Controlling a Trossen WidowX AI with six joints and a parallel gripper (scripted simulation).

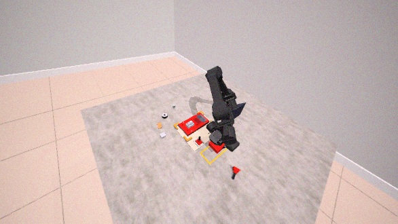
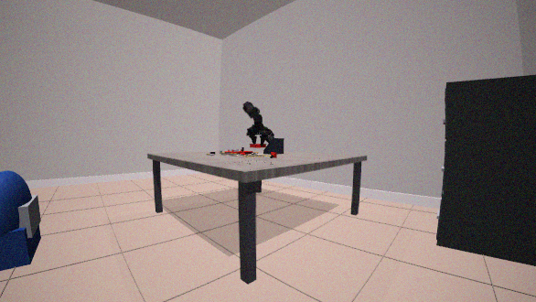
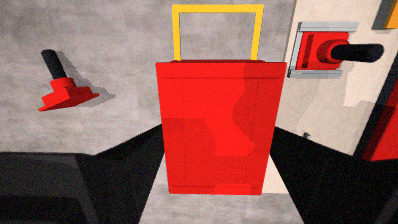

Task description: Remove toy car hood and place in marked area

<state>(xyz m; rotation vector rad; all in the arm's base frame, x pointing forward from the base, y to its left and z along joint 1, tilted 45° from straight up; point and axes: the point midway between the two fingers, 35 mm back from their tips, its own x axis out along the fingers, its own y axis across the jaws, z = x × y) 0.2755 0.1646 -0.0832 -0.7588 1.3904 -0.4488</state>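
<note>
Right now my gripper tip is 70 mm short of the holder, 100 mm to the left of it and 40 mm above it. Round my gripper tip: wheel 170 mm ahead, 400 mm to the right, 60 mm below; then red hood 10 mm above.
</note>
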